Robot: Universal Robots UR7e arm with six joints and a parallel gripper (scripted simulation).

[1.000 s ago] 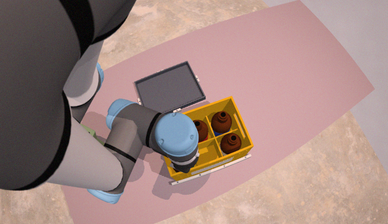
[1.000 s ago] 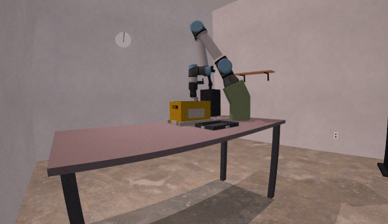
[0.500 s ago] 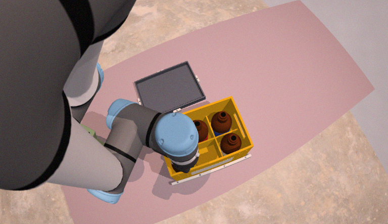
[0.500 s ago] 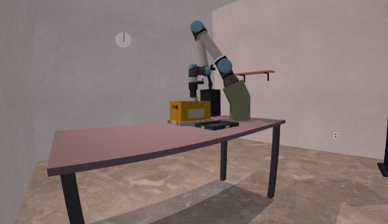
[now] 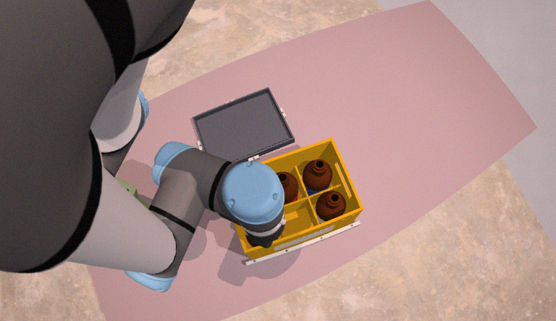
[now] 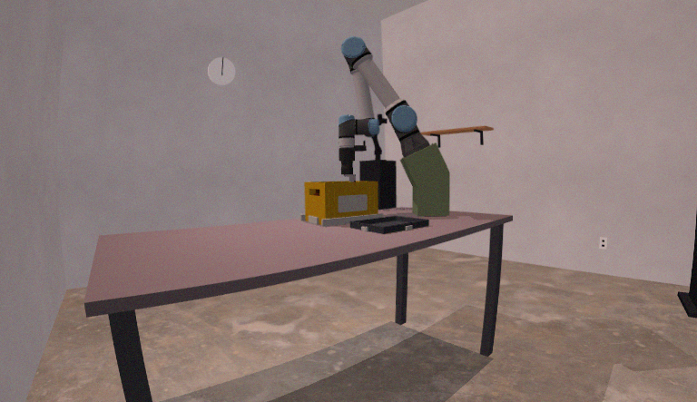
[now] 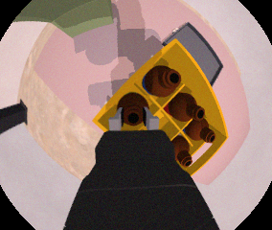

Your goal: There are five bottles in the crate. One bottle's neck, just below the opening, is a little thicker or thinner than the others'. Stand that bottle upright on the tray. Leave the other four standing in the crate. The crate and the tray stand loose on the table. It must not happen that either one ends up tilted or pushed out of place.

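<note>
The crate lies 100 mm ahead of my hand, 80 mm below it and 30 mm to the left of it. Also, from my hand: glass bottle 180 mm ahead, 70 mm below, 30 mm to the right; then dark tray 310 mm to the left, 150 mm below, 110 mm ahead.
</note>
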